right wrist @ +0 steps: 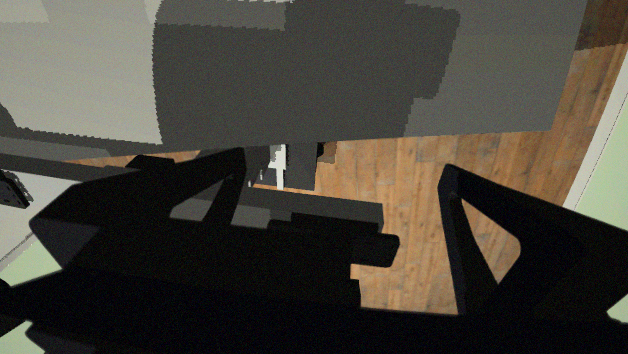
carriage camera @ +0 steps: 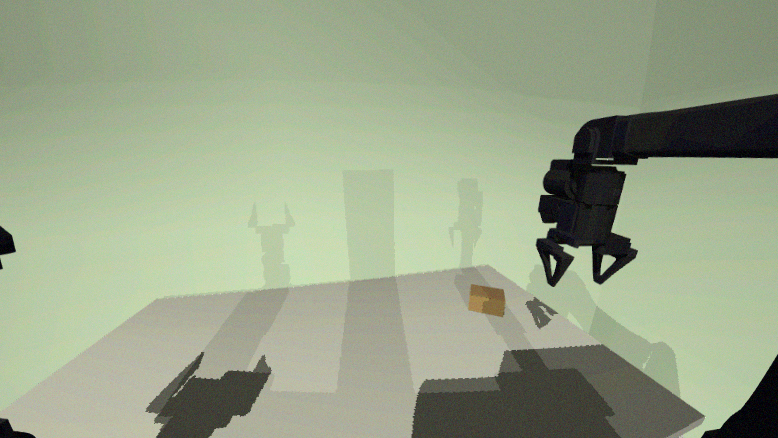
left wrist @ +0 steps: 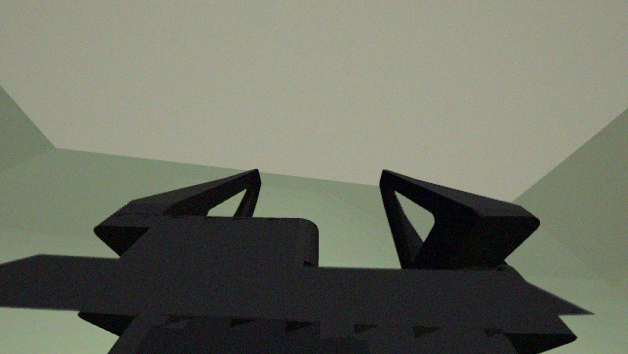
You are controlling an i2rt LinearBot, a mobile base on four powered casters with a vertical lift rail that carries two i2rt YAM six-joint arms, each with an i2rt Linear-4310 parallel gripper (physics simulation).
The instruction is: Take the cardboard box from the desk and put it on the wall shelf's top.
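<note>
The small orange-brown cardboard box lies on the pale desk, near its far right corner in the carriage view. My right gripper is open and empty, pointing down. In the carriage view it appears to the right of the box and higher in the picture, apart from it. My left gripper is open and empty, with the ceiling and a wall beyond its fingertips. In the carriage view a dark piece at the left edge is all that shows there of the left arm. The wall shelf does not show in these views.
A pale green wall stands behind the desk. Shadows of the arms and lift rail fall on the desk and wall. In the right wrist view, wood floor lies past the desk's edge, and dark parts of the robot's base show between the fingers.
</note>
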